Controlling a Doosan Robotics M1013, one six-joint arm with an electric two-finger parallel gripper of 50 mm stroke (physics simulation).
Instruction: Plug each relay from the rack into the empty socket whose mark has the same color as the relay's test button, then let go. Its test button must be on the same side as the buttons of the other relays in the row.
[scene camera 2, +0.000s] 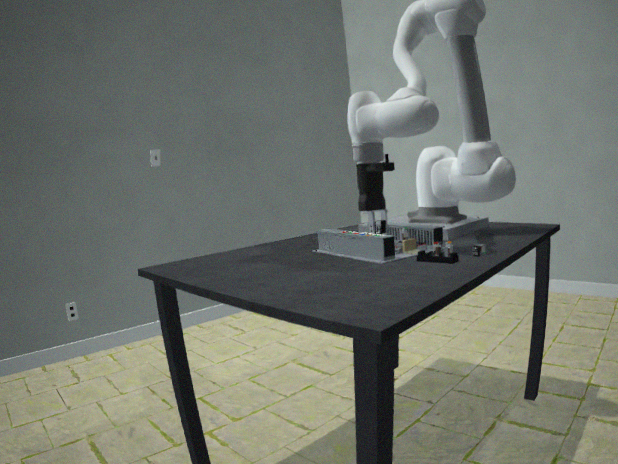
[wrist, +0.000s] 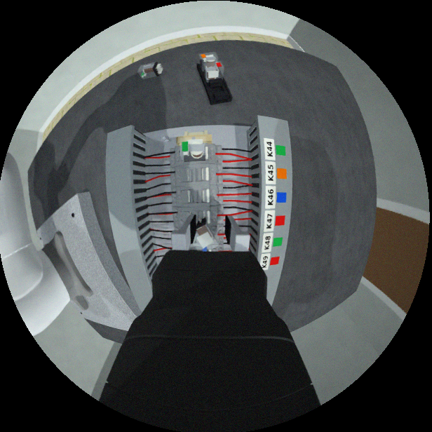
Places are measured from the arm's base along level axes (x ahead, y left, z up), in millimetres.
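Pixels of known places: gripper, fingertip midpoint: (scene camera 2: 378, 232); arm's base, origin of the base link: (scene camera 2: 438, 220).
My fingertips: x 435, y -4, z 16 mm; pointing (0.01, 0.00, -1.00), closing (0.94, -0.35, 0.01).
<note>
For each thing: its top centre in the pictures, then the offset to it from my fingertips.
- black rack, middle of its top: (scene camera 2: 437, 252) dx +82, dy +225, dz -30 mm
- green-button relay, middle of its top: (scene camera 2: 479, 244) dx -15, dy +310, dz -26 mm
- label duct, middle of its top: (scene camera 2: 353, 232) dx +71, dy -41, dz +10 mm
- tan end block, middle of its top: (scene camera 2: 409, 239) dx +15, dy +108, dz -13 mm
My gripper (scene camera 2: 374, 225) (wrist: 210, 223) is open, low over the socket row beside K47 and K48. A clear relay with a blue button (wrist: 203, 236) sits askew and tilted between the spread fingers, not gripped; its lower part is hidden. A relay with a green button (wrist: 195, 150) stands in the K44 socket, button on the left. The sockets at K45 (wrist: 198, 174) and K46 (wrist: 198, 195) are empty. The black rack (scene camera 2: 438, 258) (wrist: 220, 96) holds relays with an orange button (wrist: 203, 56) and a red button (wrist: 218, 65). A green-button relay (scene camera 2: 478, 249) (wrist: 149, 70) lies on its side on the table.
The label duct (scene camera 2: 350, 244) (wrist: 276, 131) runs along the row with colored marks K44 to K49. The slotted duct (wrist: 120, 175) runs opposite. A tan end block (scene camera 2: 409, 244) (wrist: 186, 138) stands by K44. The arm's base plate (wrist: 87, 220) is beyond the slotted duct.
</note>
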